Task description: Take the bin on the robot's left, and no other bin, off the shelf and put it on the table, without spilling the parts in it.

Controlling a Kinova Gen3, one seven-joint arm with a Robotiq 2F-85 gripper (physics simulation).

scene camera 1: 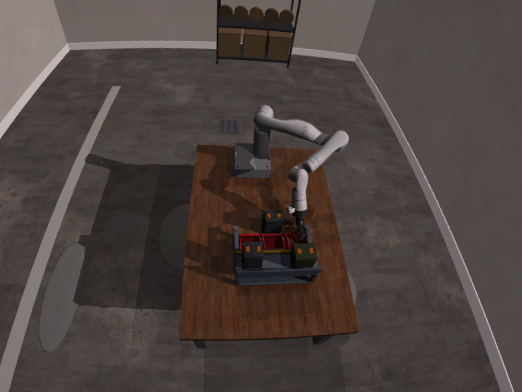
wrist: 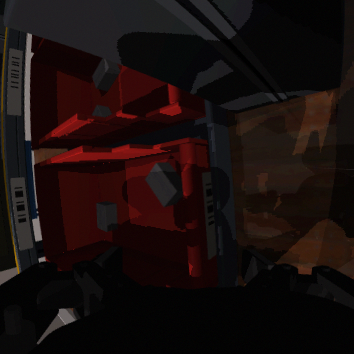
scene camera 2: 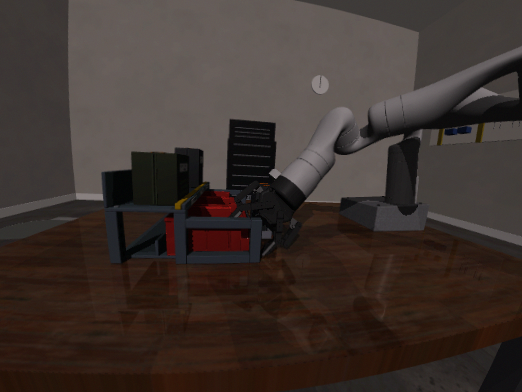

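Seen in the pictures: gripper, fingertip midpoint: (scene camera 1: 300,236) (wrist: 182,262) (scene camera 2: 244,240); arm's base, link origin: (scene camera 1: 260,151) (scene camera 2: 399,202).
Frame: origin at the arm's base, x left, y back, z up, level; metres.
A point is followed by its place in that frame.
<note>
A blue-grey shelf (scene camera 1: 273,276) @(x 0.000, y -0.804, z 0.027 m) (scene camera 2: 219,222) @(x 0.214, y -0.605, z -0.005 m) stands on the wooden table (scene camera 1: 261,312) @(x -0.051, y -0.934, z -0.085 m) (scene camera 2: 294,316) @(x 0.347, y -0.504, z -0.085 m) and holds three red bins in a row. The bin on the robot's left (scene camera 1: 291,241) @(x 0.126, y -0.581, z -0.062 m) (scene camera 2: 210,241) @(x 0.193, y -0.623, z -0.050 m) (wrist: 84,211) @(x 0.151, y -0.702, z -0.055 m) sits in the shelf at its end. It holds grey parts (wrist: 163,184) @(x 0.121, y -0.575, z -0.061 m). My gripper (scene camera 1: 300,229) @(x 0.176, y -0.556, z -0.054 m) (scene camera 2: 259,223) (wrist: 182,262) @(x 0.176, y -0.556, z -0.054 m) is open at that end of the shelf. Its fingers stand to either side of the bin's near wall (wrist: 191,211) @(x 0.136, y -0.538, z -0.044 m) and hold nothing. The wrist view is dark, and I cannot tell if a finger touches the wall.
The middle red bin (scene camera 1: 272,240) @(x 0.031, y -0.566, z -0.076 m) (wrist: 105,119) @(x 0.073, y -0.590, z -0.024 m) lies beside the end one. Dark boxes (scene camera 1: 252,253) @(x -0.099, y -0.743, z 0.136 m) (scene camera 1: 304,254) @(x 0.130, y -0.741, z 0.112 m) (scene camera 2: 154,176) @(x 0.187, y -0.724, z 0.069 m) stand on the shelf's top. Another dark box (scene camera 1: 273,220) @(x 0.024, y -0.521, z 0.044 m) stands on the table beside the arm. The robot's base (scene camera 1: 252,164) @(x -0.053, y -0.100, z -0.009 m) (scene camera 2: 381,212) @(x 0.054, y -0.122, z -0.023 m) is at the table's far end.
</note>
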